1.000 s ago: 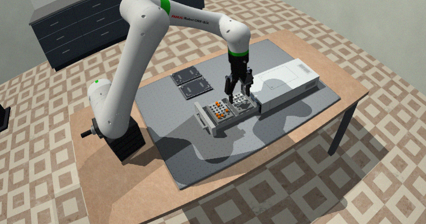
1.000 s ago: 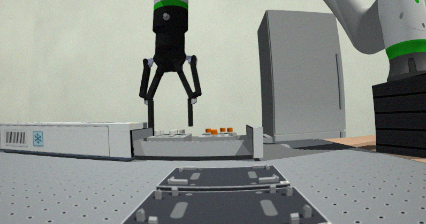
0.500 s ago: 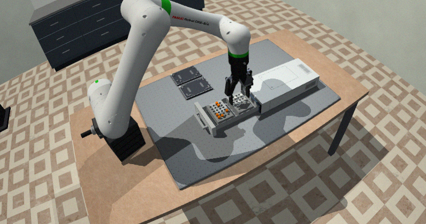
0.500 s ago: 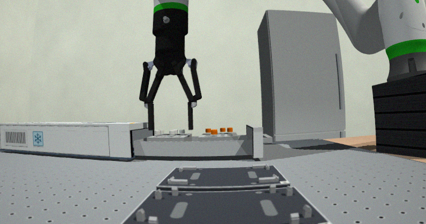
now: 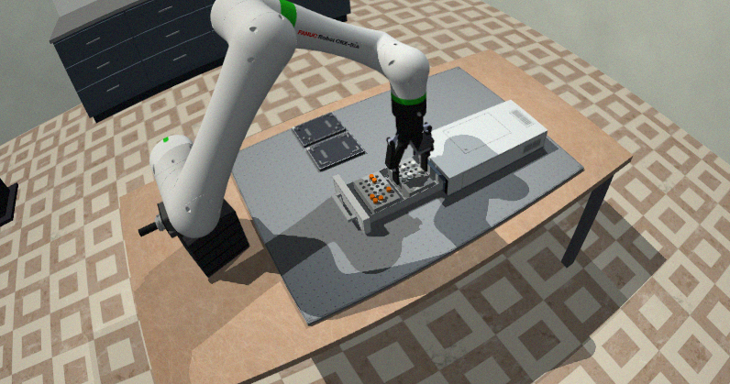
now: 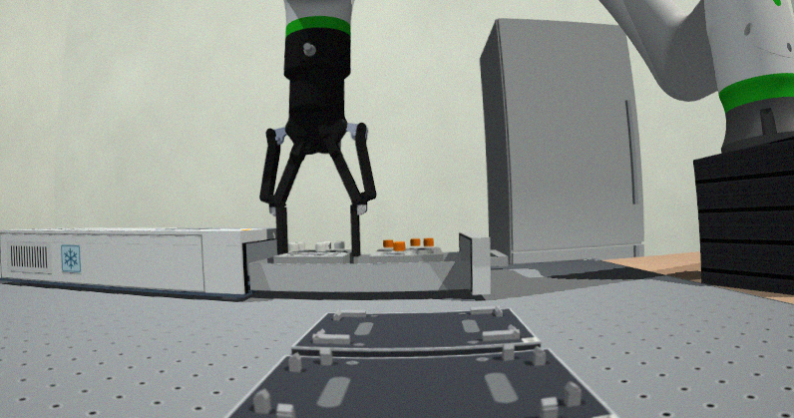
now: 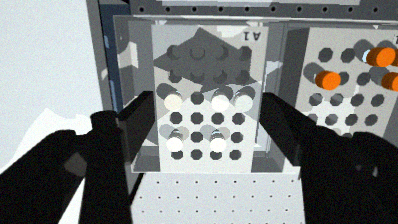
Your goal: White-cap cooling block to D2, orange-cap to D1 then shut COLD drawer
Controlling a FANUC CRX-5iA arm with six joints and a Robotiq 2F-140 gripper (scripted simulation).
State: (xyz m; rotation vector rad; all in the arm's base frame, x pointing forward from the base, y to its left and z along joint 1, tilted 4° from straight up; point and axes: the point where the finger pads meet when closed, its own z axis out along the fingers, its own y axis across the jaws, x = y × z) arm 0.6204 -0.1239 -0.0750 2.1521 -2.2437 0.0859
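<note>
Right now the white-capped cooling block is 40 mm below my hand. Round my hand: cooler drawer 80 mm behind, 30 mm below; then cooler COLD 110 mm ahead, 30 mm below; then orange-capped cooling block 120 mm behind, 40 mm below.
</note>
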